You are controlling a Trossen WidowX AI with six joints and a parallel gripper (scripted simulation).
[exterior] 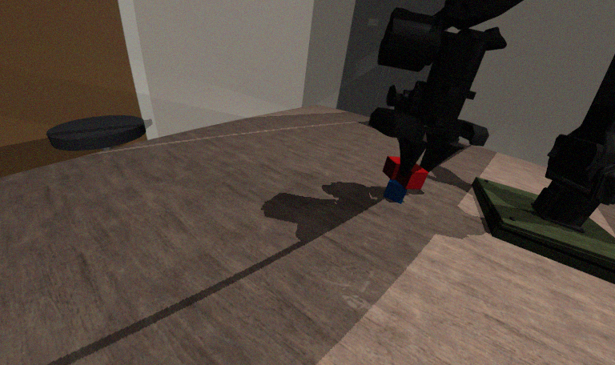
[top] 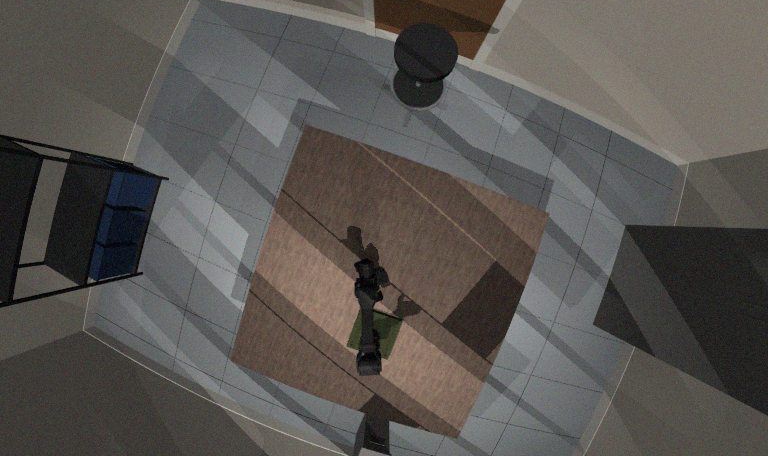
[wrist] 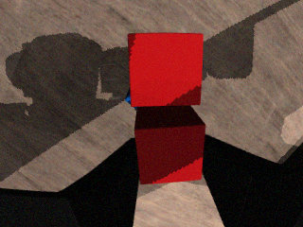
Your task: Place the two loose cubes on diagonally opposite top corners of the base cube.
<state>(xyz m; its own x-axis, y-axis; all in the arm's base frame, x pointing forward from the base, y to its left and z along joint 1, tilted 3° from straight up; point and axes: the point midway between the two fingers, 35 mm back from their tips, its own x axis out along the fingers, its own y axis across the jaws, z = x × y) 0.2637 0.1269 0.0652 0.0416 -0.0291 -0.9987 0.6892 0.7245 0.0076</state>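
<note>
Now: gripper tip 1 cm short of the blue cube, 1 cm to the left of it and 4 cm above it.
</note>
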